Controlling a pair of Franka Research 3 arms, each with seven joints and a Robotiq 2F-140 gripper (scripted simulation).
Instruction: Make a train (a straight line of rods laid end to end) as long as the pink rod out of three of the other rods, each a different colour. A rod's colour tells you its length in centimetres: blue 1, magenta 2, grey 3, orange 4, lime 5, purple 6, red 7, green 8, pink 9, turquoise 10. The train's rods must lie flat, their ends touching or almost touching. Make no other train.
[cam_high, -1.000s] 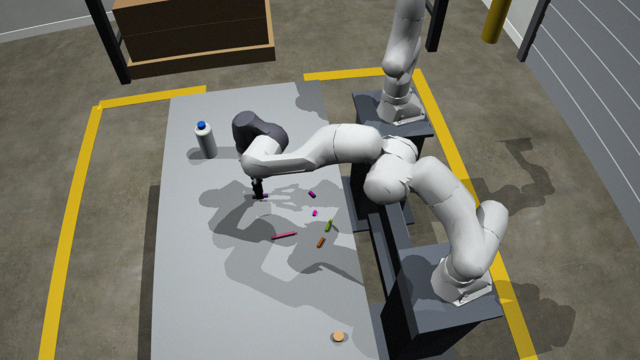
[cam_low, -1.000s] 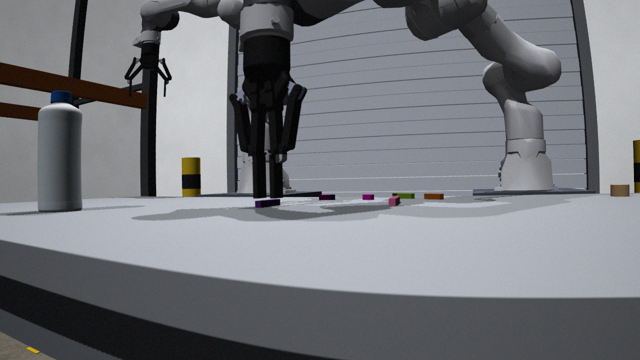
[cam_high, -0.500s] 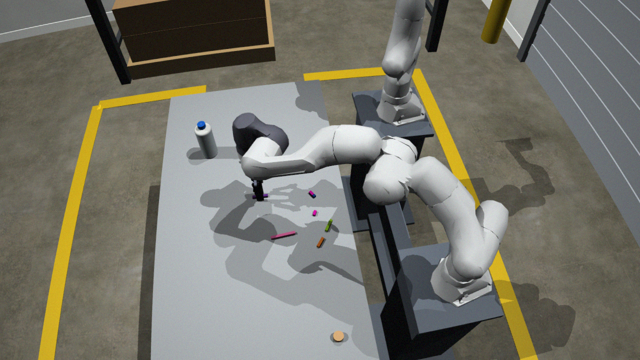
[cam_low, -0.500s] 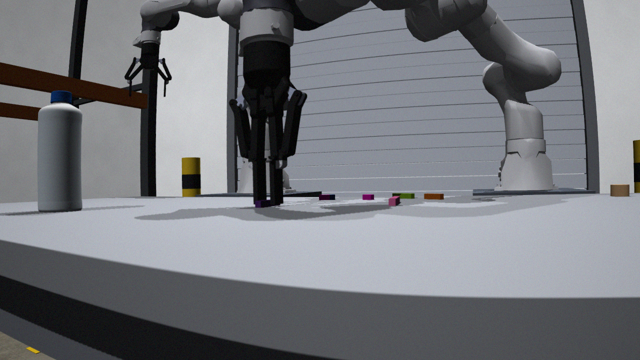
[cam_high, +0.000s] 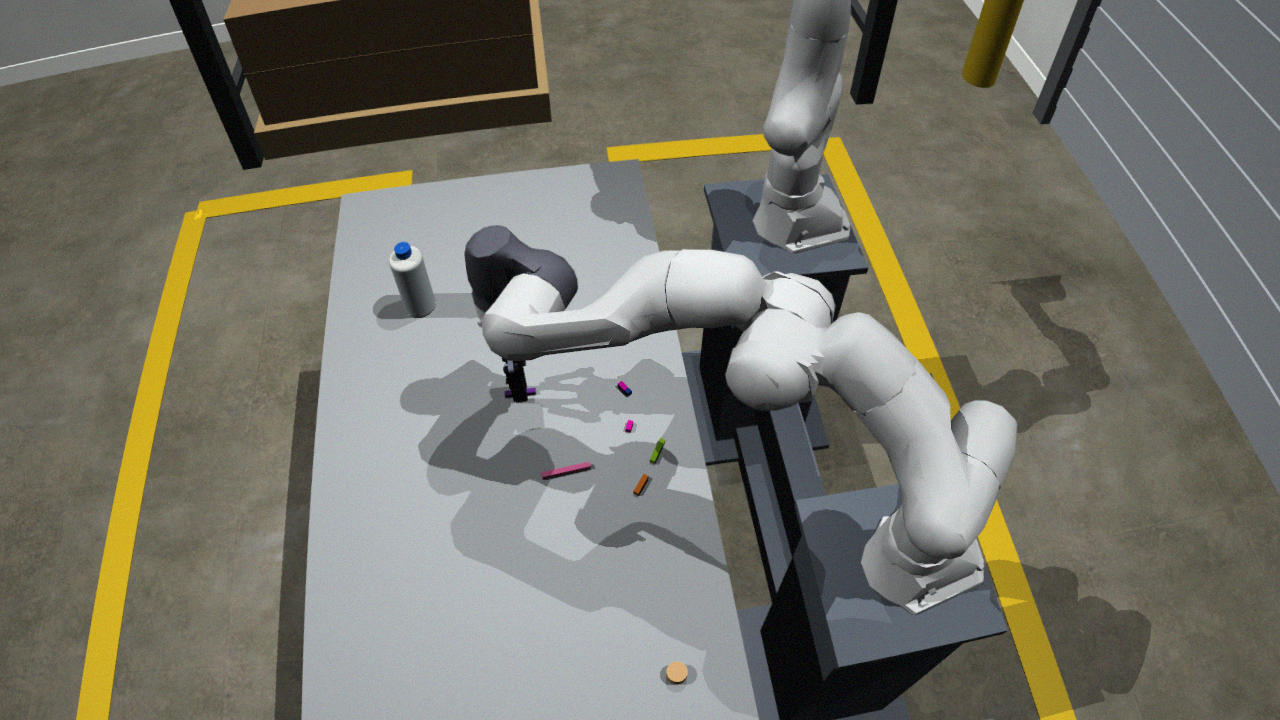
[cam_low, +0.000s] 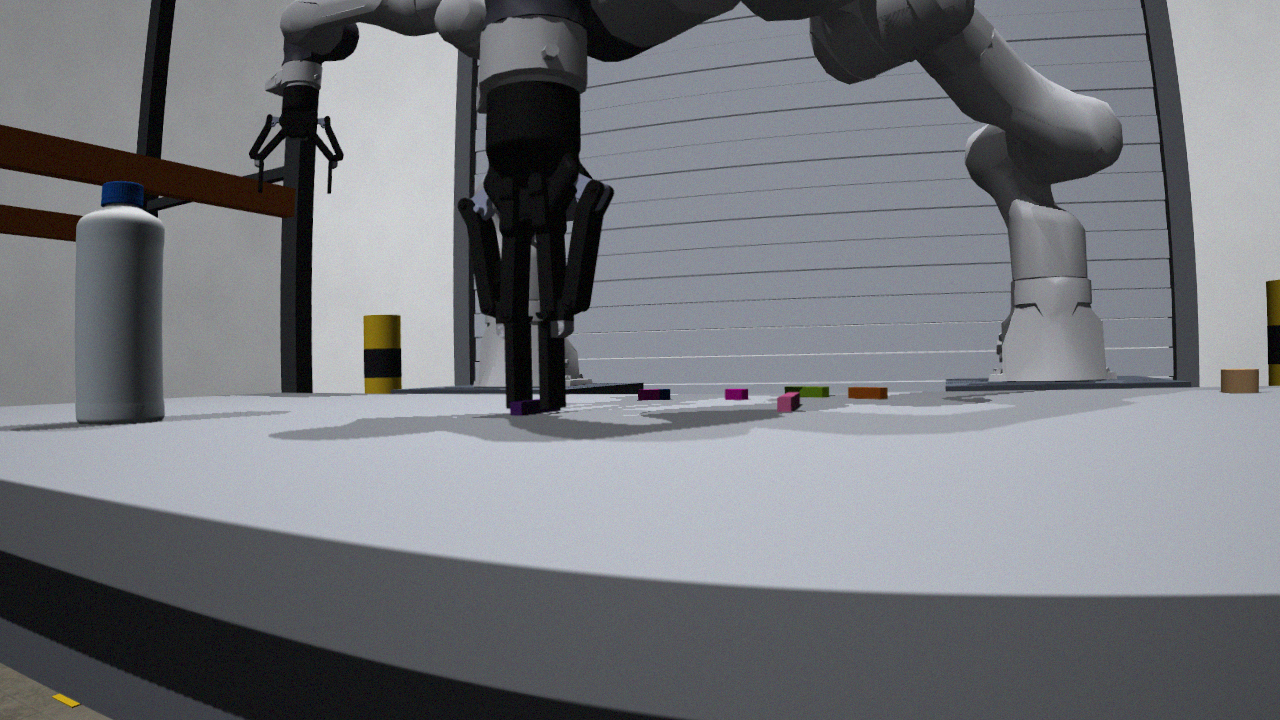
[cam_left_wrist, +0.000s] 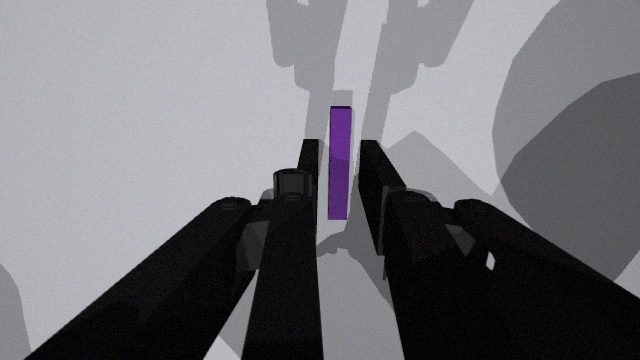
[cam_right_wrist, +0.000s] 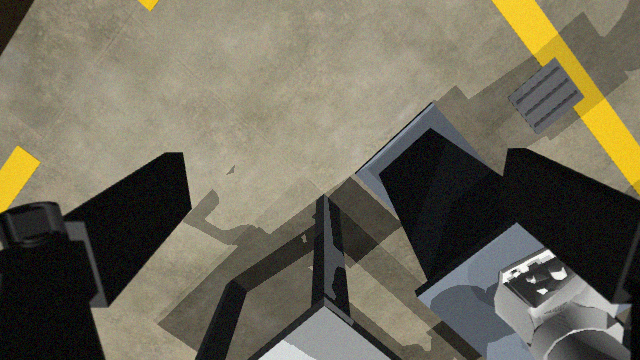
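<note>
My left hand is 30 mm above the purple rod. The rest, counted from my left hand: magenta rod (200 mm behind, 30 mm below, 20 mm to the left); then blue rod (210 mm behind, 30 mm to the left, 30 mm below); then pink rod (180 mm to the left, 70 mm behind, 30 mm below).
</note>
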